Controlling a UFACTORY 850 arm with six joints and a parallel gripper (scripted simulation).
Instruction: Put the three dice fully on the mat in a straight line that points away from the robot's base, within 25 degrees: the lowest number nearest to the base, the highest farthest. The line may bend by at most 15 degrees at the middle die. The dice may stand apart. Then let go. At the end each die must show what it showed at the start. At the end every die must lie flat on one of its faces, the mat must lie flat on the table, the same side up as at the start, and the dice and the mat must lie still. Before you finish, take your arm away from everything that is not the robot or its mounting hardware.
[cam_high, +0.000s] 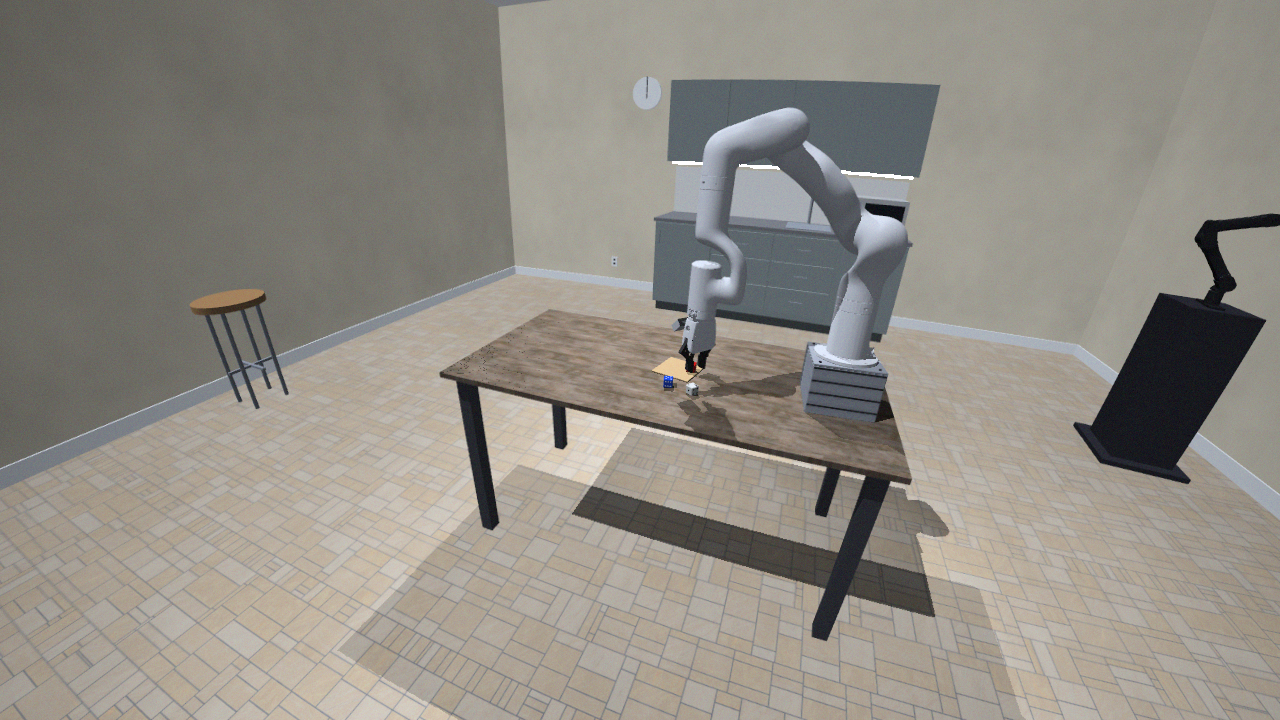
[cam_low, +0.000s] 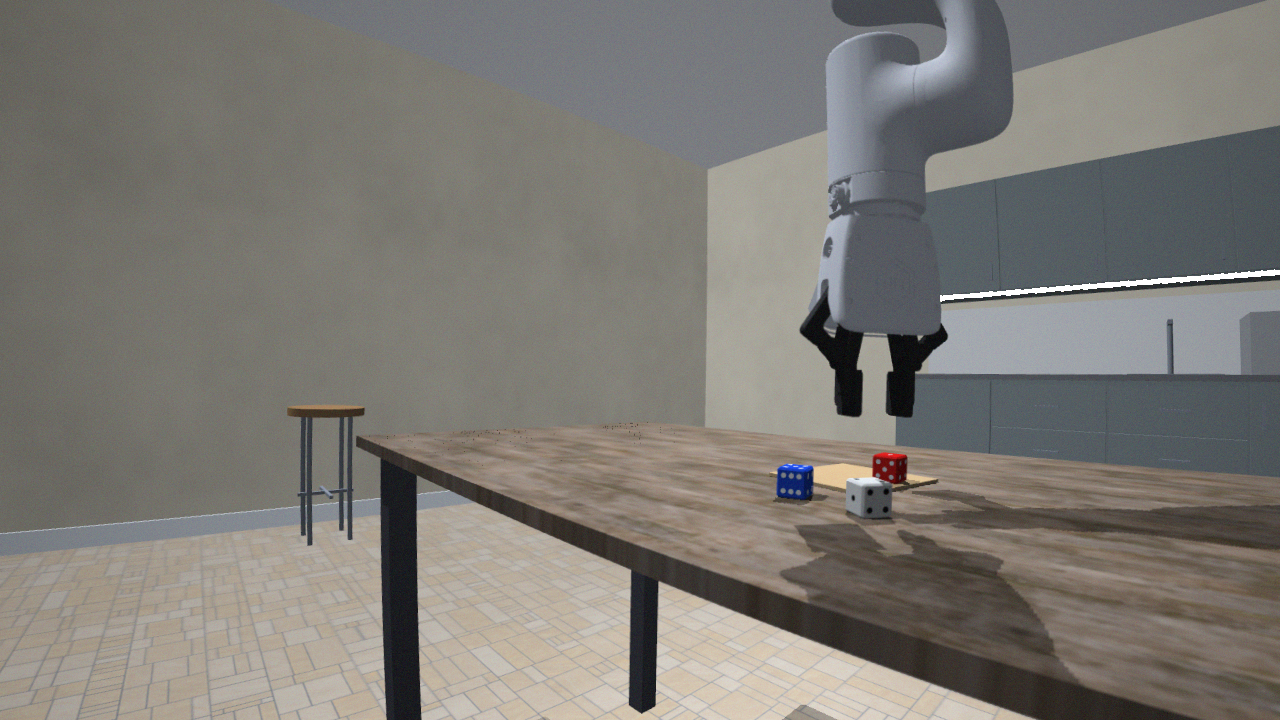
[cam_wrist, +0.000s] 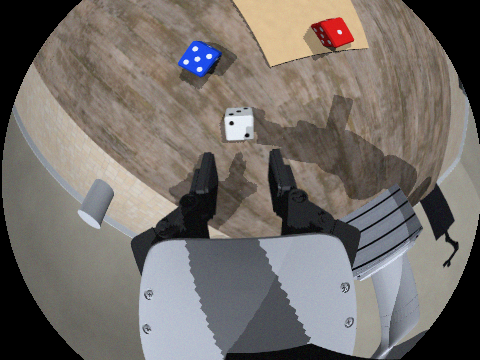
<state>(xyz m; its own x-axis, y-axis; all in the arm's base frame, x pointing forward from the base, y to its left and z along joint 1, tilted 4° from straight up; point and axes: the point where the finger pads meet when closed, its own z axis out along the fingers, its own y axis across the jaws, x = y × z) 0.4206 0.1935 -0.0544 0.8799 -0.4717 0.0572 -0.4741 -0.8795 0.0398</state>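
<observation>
Right now my hand is 9 cm above the white die. From my hand the other things lie so: red die 14 cm to the right, 9 cm below, 6 cm ahead; tan mat 14 cm to the right, 11 cm ahead, 10 cm below; blue die 9 cm below, 9 cm ahead, 1 cm to the right.
</observation>
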